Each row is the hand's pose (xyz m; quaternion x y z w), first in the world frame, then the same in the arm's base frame.
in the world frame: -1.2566 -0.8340 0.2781 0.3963 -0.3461 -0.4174 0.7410
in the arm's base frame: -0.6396 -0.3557 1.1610 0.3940 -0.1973 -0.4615 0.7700
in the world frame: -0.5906 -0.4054 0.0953 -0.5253 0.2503 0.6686 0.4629
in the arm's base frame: -0.0763 0.1507 0.8664 -0.4057 0.2487 0.7666 0.4310
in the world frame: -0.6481 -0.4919 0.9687 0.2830 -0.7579 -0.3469 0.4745
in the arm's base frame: 0.1170 -0.0418 1.7026 0.2903 -0.6497 -0.4126 0.5686
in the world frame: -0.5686 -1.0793 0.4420 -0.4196 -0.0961 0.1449 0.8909
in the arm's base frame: 0.0795 -0.5540 1.0985 -0.3335 0.0036 0.2286 0.9146
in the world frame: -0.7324 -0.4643 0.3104 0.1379 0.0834 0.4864 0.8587
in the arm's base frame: -0.1489 0.0544 1.1015 0.2557 0.1754 0.4989 0.8093
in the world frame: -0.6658 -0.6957 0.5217 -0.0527 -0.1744 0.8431 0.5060
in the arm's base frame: -0.0131 -0.1929 1.2532 0.1039 -0.1581 0.8477 0.4956
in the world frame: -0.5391 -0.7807 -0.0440 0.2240 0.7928 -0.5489 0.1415
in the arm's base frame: -0.0445 -0.1995 0.6682 0.1243 0.8462 -0.5169 0.0360
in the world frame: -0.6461 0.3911 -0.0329 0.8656 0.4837 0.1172 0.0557
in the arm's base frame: -0.2102 0.9482 0.8684 -0.8564 -0.5104 -0.0288 0.0721
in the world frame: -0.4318 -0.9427 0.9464 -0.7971 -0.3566 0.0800 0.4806
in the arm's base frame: 0.3436 -0.4651 1.5612 -0.7318 -0.3206 0.1847 0.5723
